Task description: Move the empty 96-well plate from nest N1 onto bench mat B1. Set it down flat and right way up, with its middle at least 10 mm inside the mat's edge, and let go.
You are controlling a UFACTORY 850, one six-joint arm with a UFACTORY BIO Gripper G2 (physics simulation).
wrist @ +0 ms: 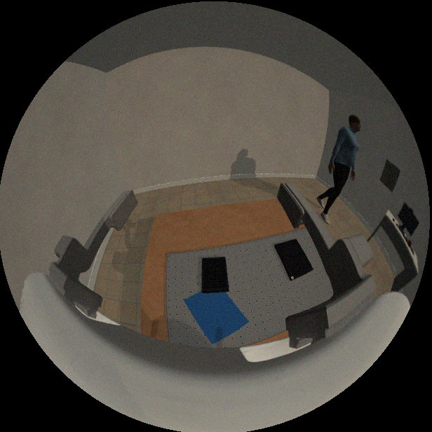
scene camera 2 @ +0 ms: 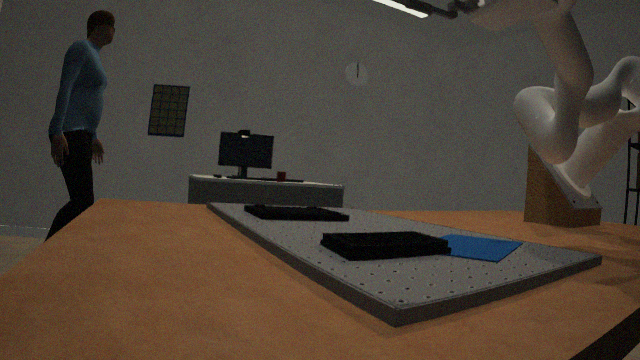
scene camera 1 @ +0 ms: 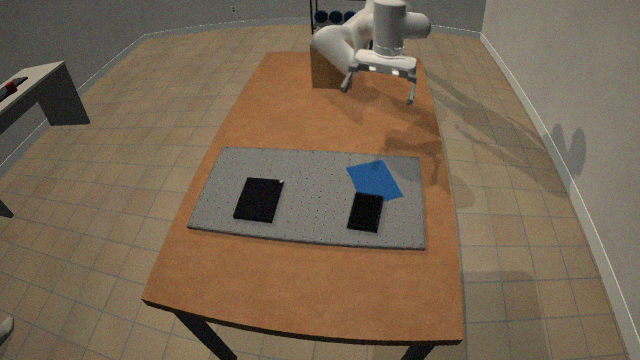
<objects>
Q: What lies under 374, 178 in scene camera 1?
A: A blue bench mat B1.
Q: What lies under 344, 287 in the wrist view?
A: The gripper.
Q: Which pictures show the black 96-well plate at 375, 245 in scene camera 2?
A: The wrist view, scene camera 2 and scene camera 1: all of them.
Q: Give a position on a black nest N1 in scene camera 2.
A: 287, 213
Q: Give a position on a blue bench mat B1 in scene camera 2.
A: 484, 249
</objects>
